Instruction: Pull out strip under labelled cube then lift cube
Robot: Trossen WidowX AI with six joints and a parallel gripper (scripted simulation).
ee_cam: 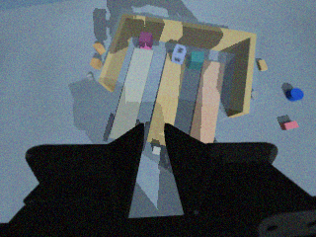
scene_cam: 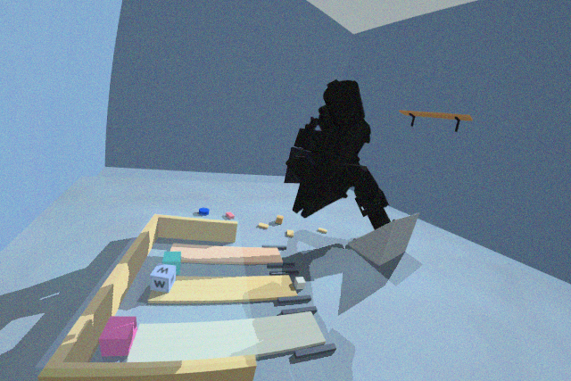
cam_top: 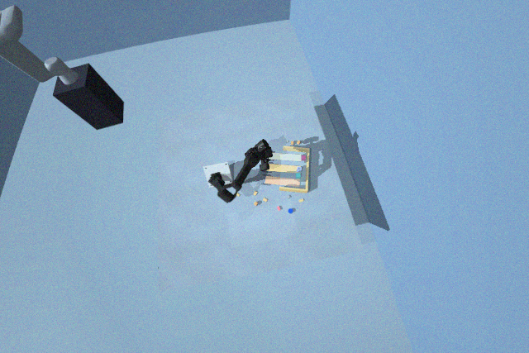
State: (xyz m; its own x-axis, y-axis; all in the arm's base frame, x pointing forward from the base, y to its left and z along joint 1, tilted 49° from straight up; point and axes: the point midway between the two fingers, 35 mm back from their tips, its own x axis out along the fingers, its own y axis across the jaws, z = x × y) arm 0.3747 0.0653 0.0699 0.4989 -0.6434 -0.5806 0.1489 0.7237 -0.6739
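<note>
Now: gripper tip 4 cm past the cream knob, 1 cm to the right of it and 15 cm above it. Round my gripper tip: blue disc 4 cm ahead, 34 cm to the right, 15 cm below; then pink piece 3 cm behind, 30 cm to the right, 15 cm below; then yellow strip 9 cm ahead, 4 cm to the right, 15 cm below.
</note>
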